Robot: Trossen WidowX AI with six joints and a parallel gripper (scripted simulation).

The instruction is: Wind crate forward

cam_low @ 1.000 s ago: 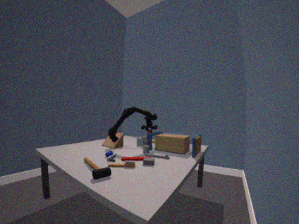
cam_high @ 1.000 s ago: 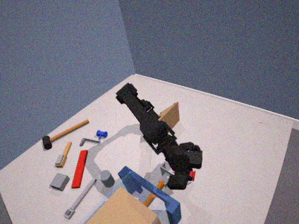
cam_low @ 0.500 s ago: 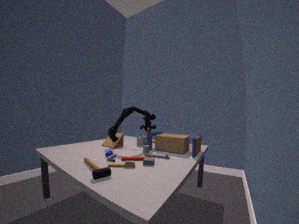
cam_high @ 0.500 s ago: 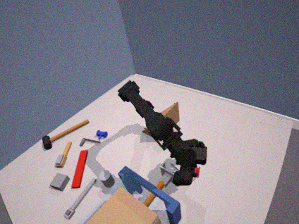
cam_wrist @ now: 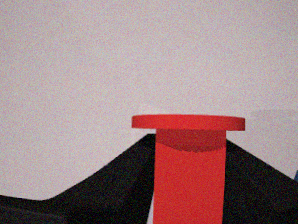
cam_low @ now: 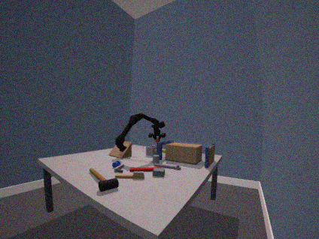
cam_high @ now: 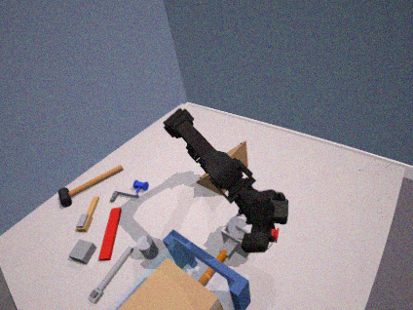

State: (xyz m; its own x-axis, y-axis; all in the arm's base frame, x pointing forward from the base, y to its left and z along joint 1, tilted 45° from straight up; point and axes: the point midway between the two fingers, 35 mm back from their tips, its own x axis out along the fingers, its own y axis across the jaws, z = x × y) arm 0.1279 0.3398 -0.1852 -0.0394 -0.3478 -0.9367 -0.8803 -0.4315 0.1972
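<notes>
Now: gripper tip 50 mm to the left of the winch handle, 30 mm above it and 10 mm short of it. The rest, counted from my gripper tip: red knob: 20 mm to the right, 10 mm ahead; then grey winch: 130 mm to the right, 100 mm below; then blue steel frame: 170 mm ahead, 100 mm to the right, 30 mm below.
</notes>
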